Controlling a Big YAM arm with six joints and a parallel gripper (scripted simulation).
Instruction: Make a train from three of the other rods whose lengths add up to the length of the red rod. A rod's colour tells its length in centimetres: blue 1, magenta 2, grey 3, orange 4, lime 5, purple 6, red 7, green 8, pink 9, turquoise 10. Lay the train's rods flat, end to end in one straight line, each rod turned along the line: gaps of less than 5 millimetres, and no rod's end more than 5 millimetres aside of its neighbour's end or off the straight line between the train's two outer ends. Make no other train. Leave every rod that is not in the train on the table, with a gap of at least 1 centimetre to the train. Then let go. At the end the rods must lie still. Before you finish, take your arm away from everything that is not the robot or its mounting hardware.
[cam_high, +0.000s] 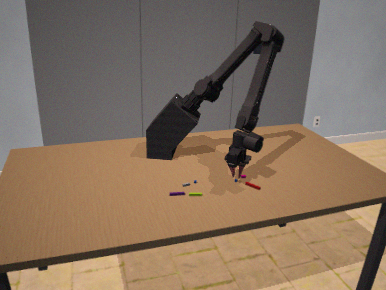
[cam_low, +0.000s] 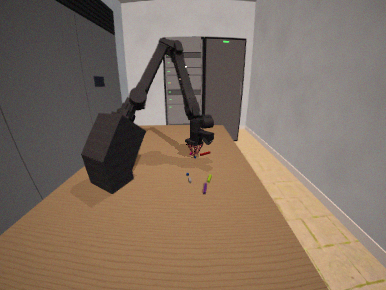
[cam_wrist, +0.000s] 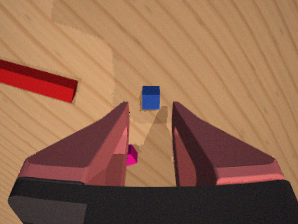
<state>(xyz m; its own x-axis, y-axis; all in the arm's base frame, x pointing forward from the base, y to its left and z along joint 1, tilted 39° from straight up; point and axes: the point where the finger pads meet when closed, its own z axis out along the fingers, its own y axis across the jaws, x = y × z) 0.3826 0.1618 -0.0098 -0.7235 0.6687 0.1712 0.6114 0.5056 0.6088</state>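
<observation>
The magenta rod lies 30 mm behind my hand, 50 mm to the left of it and 20 mm below it. Also, from my hand: grey rod 20 mm behind, 220 mm to the right, 20 mm below; then red rod 60 mm ahead, 50 mm to the left, 20 mm below; then lime rod 60 mm ahead, 210 mm to the right, 20 mm below.
</observation>
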